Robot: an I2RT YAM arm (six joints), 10 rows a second.
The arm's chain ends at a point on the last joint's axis. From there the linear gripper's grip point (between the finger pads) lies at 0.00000 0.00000 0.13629 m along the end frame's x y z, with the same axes.
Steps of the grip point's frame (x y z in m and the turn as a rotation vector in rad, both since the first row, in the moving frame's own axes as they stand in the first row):
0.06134, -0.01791, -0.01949, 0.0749, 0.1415, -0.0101
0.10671, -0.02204, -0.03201, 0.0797, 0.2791, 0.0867
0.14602, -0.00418, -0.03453, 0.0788, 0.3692, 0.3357
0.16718, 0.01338, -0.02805, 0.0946, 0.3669, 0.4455
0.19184, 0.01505, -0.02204, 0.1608, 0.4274, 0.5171
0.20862, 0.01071, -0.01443, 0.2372, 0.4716, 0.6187
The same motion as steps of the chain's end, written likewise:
0.04219, -0.00765, -0.01775, 0.0749, 0.1415, -0.0101
0.06878, -0.01298, -0.02631, 0.0797, 0.2791, 0.0867
0.09605, -0.00216, -0.02502, 0.0788, 0.3692, 0.3357
0.11719, 0.01473, -0.01854, 0.0946, 0.3669, 0.4455
0.13266, 0.02080, -0.00838, 0.1608, 0.4274, 0.5171
0.14174, 0.02078, 0.00354, 0.2372, 0.4716, 0.6187

